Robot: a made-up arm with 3 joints. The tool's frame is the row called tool.
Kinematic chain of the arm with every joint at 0, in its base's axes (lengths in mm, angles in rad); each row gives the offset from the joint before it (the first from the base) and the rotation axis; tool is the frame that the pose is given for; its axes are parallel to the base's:
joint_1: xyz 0 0 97.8 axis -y
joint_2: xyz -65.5 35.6 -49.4 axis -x
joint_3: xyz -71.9 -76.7 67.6 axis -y
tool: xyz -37.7 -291 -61.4
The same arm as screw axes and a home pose.
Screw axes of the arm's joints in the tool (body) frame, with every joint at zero. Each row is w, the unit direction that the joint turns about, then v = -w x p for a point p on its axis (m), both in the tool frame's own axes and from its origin. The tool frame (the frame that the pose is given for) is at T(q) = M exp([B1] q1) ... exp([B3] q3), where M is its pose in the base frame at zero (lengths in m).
B1: w 0 -1 0 v 0.0432 0 -0.1751
B2: w -1 0 0 v 0 0.0062 0.3677
B3: w 0 -1 0 v 0.0614 0 -0.0377
M: xyz -0.1751 -0.3321 0.0546 (m) rpy 0 0 0 (deg, as in URDF)

